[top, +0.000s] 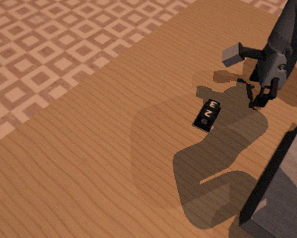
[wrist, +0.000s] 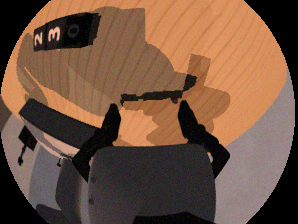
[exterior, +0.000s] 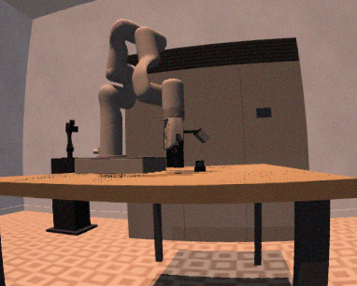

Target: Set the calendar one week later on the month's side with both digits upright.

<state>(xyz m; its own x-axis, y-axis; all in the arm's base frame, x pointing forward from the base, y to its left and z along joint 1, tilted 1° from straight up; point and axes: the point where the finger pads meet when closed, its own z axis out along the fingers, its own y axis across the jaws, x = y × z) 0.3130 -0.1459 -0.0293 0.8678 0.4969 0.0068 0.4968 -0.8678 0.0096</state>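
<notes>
Now: hand 60 mm short of the black cube and 130 mm to the right of it. Also, from my hand: black digit cube (60 mm ahead, 160 mm to the left).
</notes>
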